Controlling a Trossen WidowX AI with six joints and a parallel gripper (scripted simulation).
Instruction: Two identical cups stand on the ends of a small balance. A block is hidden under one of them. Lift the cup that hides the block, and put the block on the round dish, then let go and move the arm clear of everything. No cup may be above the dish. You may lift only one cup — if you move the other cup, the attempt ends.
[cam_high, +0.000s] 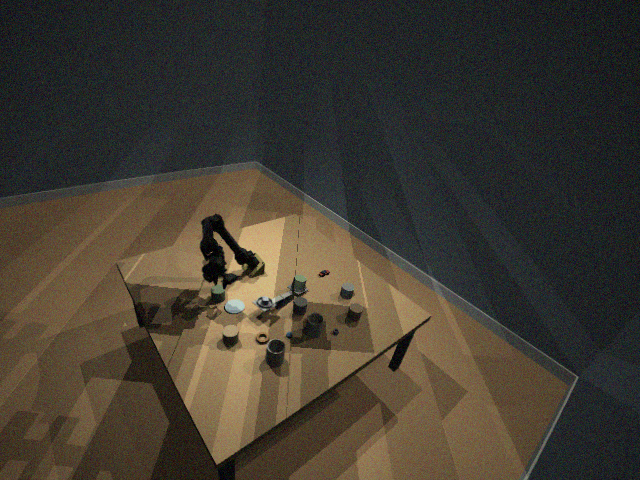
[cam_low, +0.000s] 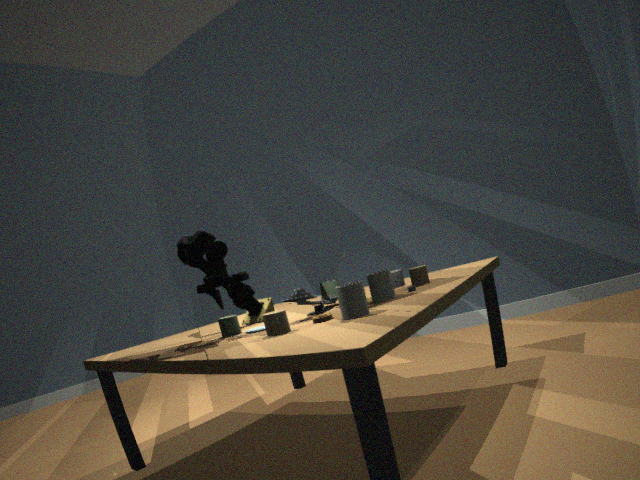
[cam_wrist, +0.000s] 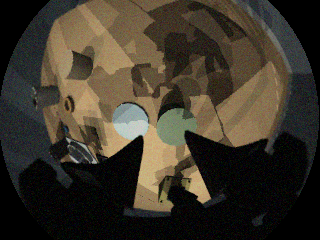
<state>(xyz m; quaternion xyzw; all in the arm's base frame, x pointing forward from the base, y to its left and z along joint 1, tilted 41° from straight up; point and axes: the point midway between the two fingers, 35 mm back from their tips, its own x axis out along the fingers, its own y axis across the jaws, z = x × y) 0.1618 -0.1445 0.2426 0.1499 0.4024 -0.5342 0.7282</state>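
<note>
Right now my gripper tip is 70 mm short of the pale blue round dish, 50 mm to the right of it and 90 mm above it. Round my gripper tip: red block 50 mm ahead, 640 mm to the left, 80 mm below; grey-green cup 20 mm behind, 20 mm to the right, 60 mm below; grey balance 150 mm ahead, 280 mm to the left, 60 mm below.
</note>
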